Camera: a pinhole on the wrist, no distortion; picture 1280 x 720 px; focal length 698.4 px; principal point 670.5 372.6 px. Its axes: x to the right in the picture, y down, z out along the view. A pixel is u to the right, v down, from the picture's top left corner.
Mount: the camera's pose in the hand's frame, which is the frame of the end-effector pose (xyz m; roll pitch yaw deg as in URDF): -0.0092 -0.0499 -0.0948 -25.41 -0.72 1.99
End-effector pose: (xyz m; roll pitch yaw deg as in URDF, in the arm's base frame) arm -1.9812 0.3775 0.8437 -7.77 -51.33 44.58
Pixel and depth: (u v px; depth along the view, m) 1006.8 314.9 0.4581
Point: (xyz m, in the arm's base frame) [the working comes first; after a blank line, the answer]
In the camera's frame: 0.2206 -0.0378 0.4581

-2.1847 0.4078 1.1991
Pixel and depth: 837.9 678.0 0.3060
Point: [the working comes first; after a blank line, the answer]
In the camera's frame: 0.0733 0.1338 0.3060

-2.1655 0.5042 0.9449
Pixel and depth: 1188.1 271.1 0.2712
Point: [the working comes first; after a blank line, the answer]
In the camera's frame: 0.2010 -0.0394 0.2712

-2.0315 0.4125 1.0904
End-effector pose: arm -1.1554 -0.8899 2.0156 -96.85 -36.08 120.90
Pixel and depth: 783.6 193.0 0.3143
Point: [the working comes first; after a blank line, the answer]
In the camera's frame: 0.0509 -0.0808 0.3143

-1.3721 -0.9585 2.0040
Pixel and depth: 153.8 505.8 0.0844
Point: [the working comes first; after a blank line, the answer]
In the camera's frame: -0.0624 0.0161 0.0844

-1.1010 -0.9303 1.9755
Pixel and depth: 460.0 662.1 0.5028
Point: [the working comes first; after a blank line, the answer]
In the camera's frame: -0.1515 0.2084 0.5028

-1.3880 -0.9385 1.6046
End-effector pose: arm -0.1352 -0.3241 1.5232 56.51 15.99 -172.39
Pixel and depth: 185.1 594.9 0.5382
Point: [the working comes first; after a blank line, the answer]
In the camera's frame: -0.3741 0.1713 0.5382

0.1158 -0.2066 2.0584
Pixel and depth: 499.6 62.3 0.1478
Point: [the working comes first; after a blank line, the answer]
In the camera's frame: -0.0362 -0.0657 0.1478

-0.1000 -0.2373 1.5337
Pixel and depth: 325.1 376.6 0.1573
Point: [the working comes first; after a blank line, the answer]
In the camera's frame: -0.0778 0.0009 0.1573

-0.0628 -0.2845 1.5852
